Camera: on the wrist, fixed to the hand. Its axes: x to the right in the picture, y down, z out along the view.
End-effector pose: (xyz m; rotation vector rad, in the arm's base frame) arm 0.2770 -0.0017 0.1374 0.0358 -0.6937 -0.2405
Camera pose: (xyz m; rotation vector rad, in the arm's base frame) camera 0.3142 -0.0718 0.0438 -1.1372 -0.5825 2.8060
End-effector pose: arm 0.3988 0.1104 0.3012 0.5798 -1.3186 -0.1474
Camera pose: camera 0.5034 0.0877 0.2412 1.8753 1.1809 -2.0431
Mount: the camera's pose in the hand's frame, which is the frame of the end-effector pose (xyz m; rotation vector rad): -0.0150 -0.0709 -0.0990 0.0430 0.6003 -3.0383
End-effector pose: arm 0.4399 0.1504 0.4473 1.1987 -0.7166 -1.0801
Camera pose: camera 0.5038 0.2007 0.3555 -1.0632 -1.5813 1.3363
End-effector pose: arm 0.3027 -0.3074 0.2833 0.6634 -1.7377 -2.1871
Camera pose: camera 0.3708 -0.3664 0.2001 -1.7017 -0.5209 0.2210
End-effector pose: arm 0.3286 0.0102 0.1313 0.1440 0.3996 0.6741
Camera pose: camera 0.3189 -0.0541 0.0272 -0.6361 0.6789 -2.3470
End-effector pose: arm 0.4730 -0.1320 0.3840 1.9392 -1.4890 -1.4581
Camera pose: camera 0.5953 -0.1217 0.3847 -1.5728 -1.6948 0.0443
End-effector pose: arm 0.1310 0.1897 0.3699 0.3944 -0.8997 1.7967
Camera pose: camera 0.2153 0.2651 0.3223 0.4981 0.5632 -0.9729
